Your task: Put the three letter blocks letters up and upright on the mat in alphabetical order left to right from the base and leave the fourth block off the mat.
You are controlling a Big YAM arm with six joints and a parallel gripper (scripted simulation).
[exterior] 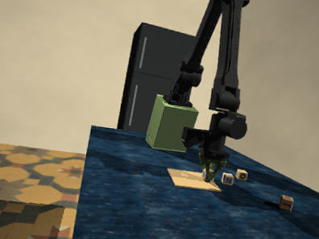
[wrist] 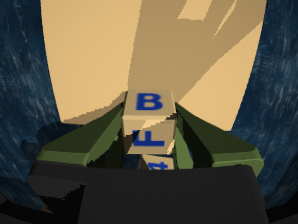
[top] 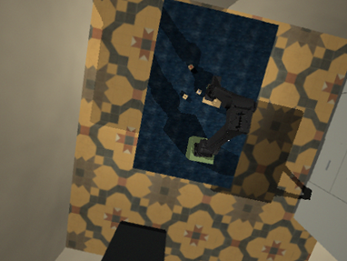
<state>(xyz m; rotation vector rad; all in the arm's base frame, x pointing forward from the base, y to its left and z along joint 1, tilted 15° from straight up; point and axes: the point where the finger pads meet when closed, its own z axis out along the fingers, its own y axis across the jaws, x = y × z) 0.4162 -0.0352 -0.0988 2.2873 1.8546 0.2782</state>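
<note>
My hand is 1 cm past the tan mat, 5 cm to the left of it and 2 cm above it.
</note>
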